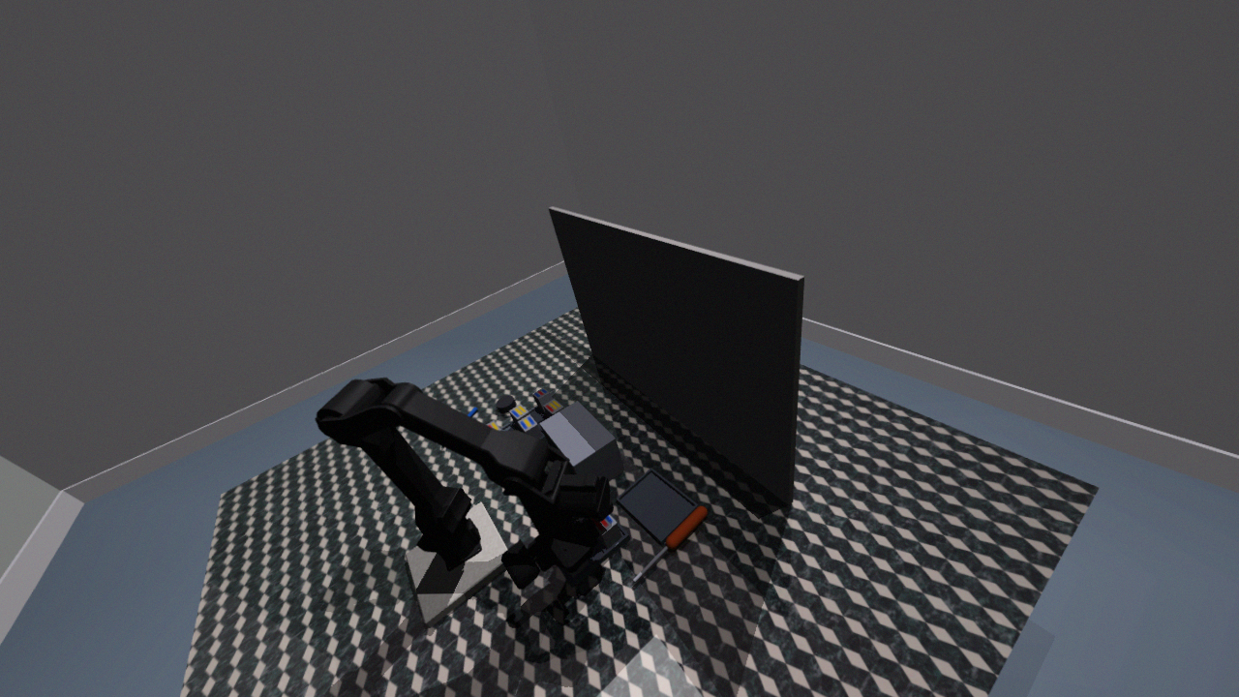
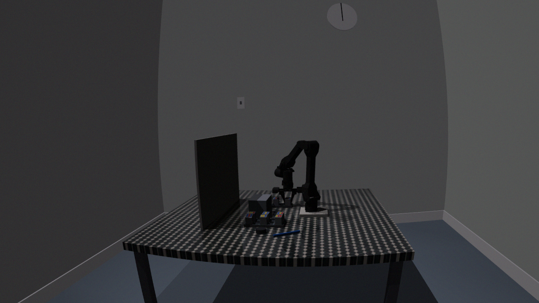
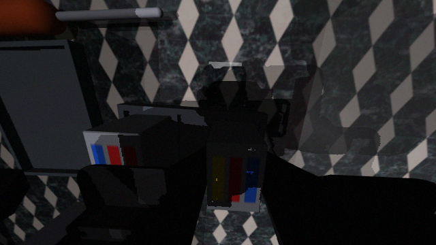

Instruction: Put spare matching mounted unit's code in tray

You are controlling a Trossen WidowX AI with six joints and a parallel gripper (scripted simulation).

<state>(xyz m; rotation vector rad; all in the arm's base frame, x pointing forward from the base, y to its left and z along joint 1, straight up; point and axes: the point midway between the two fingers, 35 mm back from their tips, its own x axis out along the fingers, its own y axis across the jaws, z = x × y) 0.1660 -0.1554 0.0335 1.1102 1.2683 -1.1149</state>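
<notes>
Now: the grey tray 180 mm ahead of my gripper tip and 10 mm below it. Round my gripper tip: grey mounted unit 120 mm ahead, 200 mm to the left, 30 mm above; tall grey panel 350 mm ahead, 200 mm to the left, 210 mm above; grey spare block 20 mm above.
</notes>
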